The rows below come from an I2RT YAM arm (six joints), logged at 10 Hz.
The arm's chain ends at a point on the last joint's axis. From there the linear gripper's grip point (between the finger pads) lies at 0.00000 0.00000 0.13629 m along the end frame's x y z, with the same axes.
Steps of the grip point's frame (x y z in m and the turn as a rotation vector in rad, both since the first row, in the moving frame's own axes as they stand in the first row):
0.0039, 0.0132, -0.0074, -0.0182, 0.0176, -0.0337
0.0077, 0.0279, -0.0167, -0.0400, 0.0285, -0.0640
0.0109, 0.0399, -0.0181, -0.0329, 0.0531, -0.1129
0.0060, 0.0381, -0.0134, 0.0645, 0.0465, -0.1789
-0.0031, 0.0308, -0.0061, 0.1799, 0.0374, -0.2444
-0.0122, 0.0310, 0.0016, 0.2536, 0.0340, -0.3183
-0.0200, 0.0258, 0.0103, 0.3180, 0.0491, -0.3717
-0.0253, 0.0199, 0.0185, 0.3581, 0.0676, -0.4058
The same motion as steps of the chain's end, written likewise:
0.0015, 0.0108, -0.0074, -0.0182, 0.0176, -0.0337
0.0036, 0.0226, -0.0165, -0.0400, 0.0285, -0.0640
0.0034, 0.0358, -0.0178, -0.0329, 0.0531, -0.1129
0.0005, 0.0474, -0.0130, 0.0645, 0.0465, -0.1789
-0.0051, 0.0556, -0.0038, 0.1799, 0.0374, -0.2444
-0.0113, 0.0653, 0.0060, 0.2536, 0.0340, -0.3183
-0.0185, 0.0686, 0.0172, 0.3180, 0.0491, -0.3717
-0.0244, 0.0681, 0.0273, 0.3581, 0.0676, -0.4058

